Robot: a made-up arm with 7 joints.
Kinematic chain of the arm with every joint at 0, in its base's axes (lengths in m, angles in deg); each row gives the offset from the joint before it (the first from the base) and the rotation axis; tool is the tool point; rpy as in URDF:
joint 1: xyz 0 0 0.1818 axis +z
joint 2: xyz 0 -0.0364 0.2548 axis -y
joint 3: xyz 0 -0.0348 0.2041 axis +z
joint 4: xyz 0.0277 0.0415 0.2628 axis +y
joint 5: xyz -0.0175 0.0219 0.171 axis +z
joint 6: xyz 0 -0.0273 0.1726 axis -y
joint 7: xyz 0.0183 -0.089 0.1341 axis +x
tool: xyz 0 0 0 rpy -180 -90 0
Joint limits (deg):
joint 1: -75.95..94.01
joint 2: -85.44..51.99
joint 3: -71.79..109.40
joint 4: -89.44..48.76
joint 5: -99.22..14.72
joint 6: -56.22..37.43
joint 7: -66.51..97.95
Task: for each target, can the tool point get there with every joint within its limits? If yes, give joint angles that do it. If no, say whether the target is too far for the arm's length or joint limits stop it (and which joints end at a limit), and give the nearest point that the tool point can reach.
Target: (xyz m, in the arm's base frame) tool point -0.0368 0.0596 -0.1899
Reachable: no: joint limits stop it (at a limit: joint 2, joint 4, joint 6) | nearest point -0.2737 0.4432 0.2896 | short by 0.658 m
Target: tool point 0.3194 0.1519 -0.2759
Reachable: no: joint limits stop it (at a limit: joint 2, joint 4, joint 5, joint 6) | nearest point 0.6028 0.2867 0.0727 | short by 0.469 m
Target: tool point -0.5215 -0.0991 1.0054
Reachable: yes | joints 13.23 10.29 -9.94 -52.97 -73.85 2.94 6.51
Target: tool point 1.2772 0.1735 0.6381
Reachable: no: too far | nearest point 0.9548 0.1297 0.5872 | short by 0.329 m
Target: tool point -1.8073 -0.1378 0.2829
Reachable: no: too far | nearest point -0.8370 -0.0638 0.5926 | short by 1.021 m
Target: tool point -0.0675 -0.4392 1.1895
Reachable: yes | joints 27.16 7.98 52.32 -51.06 -2.66 -12.95 20.02
